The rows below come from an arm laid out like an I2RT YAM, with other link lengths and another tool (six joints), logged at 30 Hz.
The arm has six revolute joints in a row. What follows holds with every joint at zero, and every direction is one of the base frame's.
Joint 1 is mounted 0.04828 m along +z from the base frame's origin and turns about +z.
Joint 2 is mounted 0.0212 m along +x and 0.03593 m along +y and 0.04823 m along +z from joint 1 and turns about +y.
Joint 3 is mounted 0.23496 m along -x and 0.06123 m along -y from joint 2 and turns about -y.
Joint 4 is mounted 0.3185 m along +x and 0.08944 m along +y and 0.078 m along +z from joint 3 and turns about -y.
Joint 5 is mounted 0.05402 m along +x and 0.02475 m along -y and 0.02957 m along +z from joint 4 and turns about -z.
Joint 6 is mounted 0.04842 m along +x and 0.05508 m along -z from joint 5 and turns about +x.
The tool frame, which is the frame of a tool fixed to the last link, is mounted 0.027 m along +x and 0.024 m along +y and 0.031 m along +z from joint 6; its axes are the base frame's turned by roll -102.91, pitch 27.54 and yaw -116.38 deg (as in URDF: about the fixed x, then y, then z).
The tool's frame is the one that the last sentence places.
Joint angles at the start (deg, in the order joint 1, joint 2, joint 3, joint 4, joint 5, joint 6):
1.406 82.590 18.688 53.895 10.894 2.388
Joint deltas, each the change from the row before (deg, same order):
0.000 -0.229 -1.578 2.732 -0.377 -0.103
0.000 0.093 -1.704 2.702 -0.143 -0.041
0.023 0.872 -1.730 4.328 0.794 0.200
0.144 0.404 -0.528 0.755 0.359 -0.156
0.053 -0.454 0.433 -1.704 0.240 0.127
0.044 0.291 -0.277 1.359 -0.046 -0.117
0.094 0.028 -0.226 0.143 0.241 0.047
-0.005 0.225 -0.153 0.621 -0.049 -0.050
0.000 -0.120 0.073 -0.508 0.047 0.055
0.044 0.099 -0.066 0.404 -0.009 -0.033
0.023 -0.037 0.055 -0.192 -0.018 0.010
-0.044 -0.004 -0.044 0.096 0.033 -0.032
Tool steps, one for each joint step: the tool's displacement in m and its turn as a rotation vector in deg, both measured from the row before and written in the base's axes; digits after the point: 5 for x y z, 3 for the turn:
-0.00661 0.00041 -0.00186 -0.005 -1.364 0.388
-0.00759 0.00003 -0.00416 0.002 -0.898 0.147
-0.00819 -0.00127 -0.00414 0.144 -1.760 -0.789
-0.00289 0.00029 -0.00325 -0.195 0.203 -0.197
0.00223 -0.00005 0.00076 0.074 0.794 -0.200
-0.00144 0.00032 0.00011 -0.086 -0.770 0.103
-0.00117 0.00011 -0.00103 0.016 0.102 -0.151
-0.00086 0.00004 -0.00054 -0.036 -0.234 0.049
0.00040 -0.00008 -0.00016 0.039 0.305 -0.053
-0.00040 0.00025 0.00007 -0.024 -0.233 0.056
0.00025 0.00015 0.00004 0.009 0.098 0.040
-0.00015 -0.00027 -0.00001 -0.033 -0.050 -0.073

